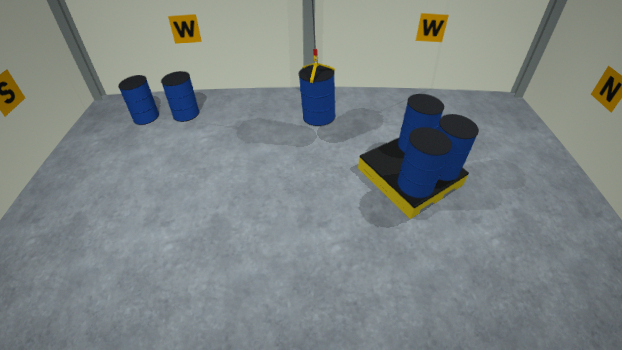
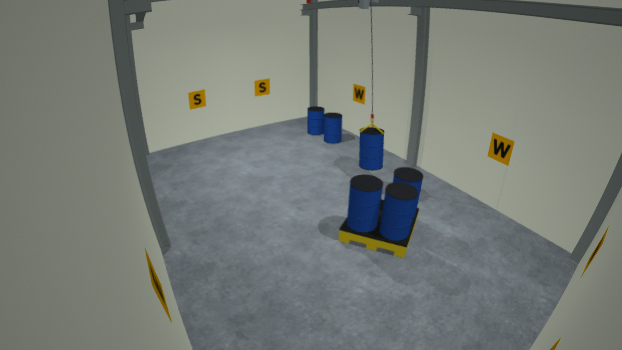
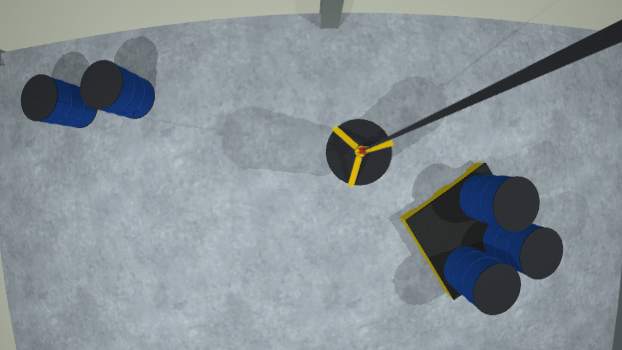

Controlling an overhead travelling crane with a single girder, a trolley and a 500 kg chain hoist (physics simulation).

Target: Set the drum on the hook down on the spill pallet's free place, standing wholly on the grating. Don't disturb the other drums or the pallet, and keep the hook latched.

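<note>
The blue drum point(image 1: 318, 102) point(image 2: 371, 150) point(image 3: 342, 159) with a black lid hangs upright above the floor, beside the pallet and apart from it. My hook with its yellow three-armed lifter point(image 1: 315, 61) point(image 2: 372, 122) point(image 3: 361, 151) is shut on this drum; the latch is too small to make out. The spill pallet point(image 1: 385, 187) point(image 2: 372, 243) point(image 3: 425, 225) has a yellow body and black grating. Three blue drums stand on it: one point(image 1: 421, 117) point(image 2: 408, 176) point(image 3: 516, 204), a second point(image 1: 459, 145) point(image 2: 399, 215) point(image 3: 541, 253) and a third point(image 1: 422, 167) point(image 2: 364, 207) point(image 3: 496, 289). Bare grating shows at its corner facing the hanging drum.
Two more blue drums stand on the floor near the W wall, one point(image 1: 139, 102) point(image 2: 315, 121) point(image 3: 39, 98) farther from the pallet than the other point(image 1: 181, 98) point(image 2: 332, 129) point(image 3: 101, 85). A grey wall column point(image 1: 308, 40) point(image 2: 419, 90) point(image 3: 330, 14) stands behind the hanging drum.
</note>
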